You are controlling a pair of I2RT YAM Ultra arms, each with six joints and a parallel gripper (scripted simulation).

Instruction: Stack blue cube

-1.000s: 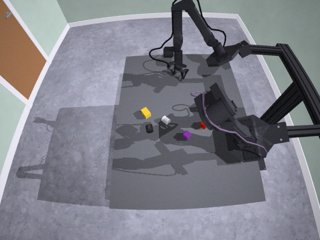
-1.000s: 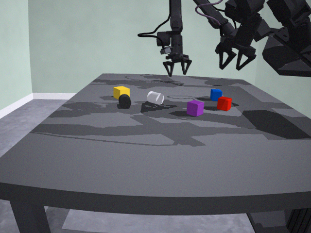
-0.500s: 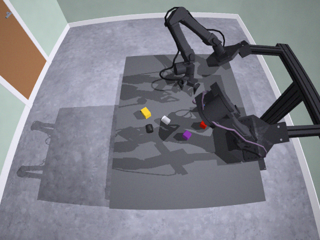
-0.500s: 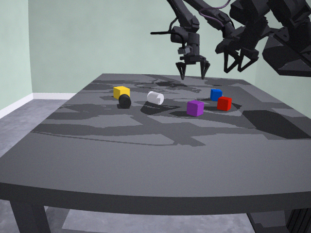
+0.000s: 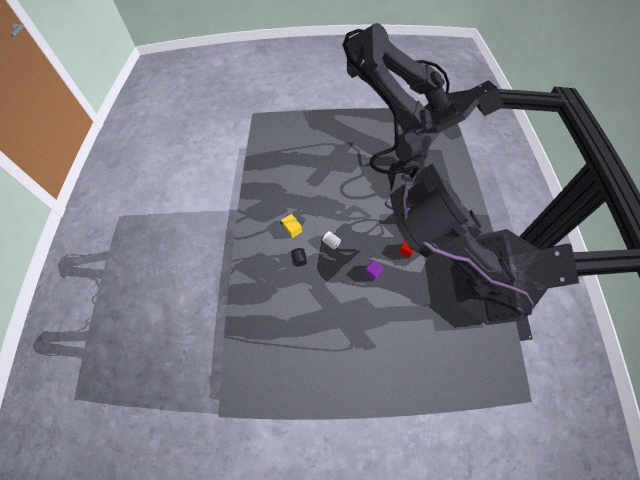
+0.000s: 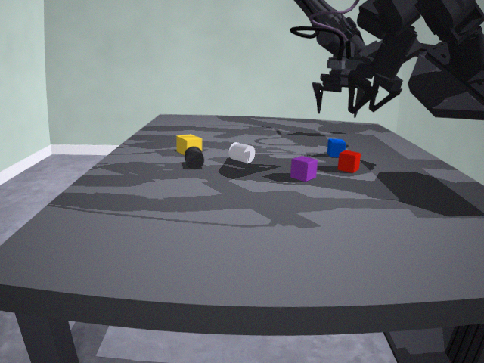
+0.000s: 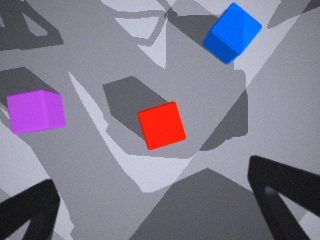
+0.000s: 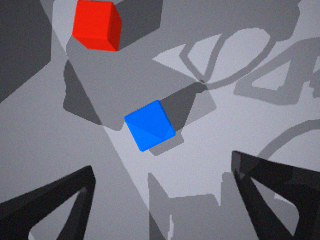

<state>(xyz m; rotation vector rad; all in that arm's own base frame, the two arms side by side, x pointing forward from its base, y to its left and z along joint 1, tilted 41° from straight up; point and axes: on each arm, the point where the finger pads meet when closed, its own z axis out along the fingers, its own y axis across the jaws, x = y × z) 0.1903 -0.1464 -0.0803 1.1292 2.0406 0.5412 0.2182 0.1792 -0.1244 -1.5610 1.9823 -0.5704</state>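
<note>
The blue cube is 150 mm to the right of my left hand, 130 mm below it and 10 mm ahead of it. Also, from my left hand: purple cube 130 mm below, 130 mm ahead, 50 mm to the left; white cylinder 250 mm ahead, 130 mm below, 70 mm to the right; red cube 130 mm below, 20 mm to the right, 10 mm ahead.
</note>
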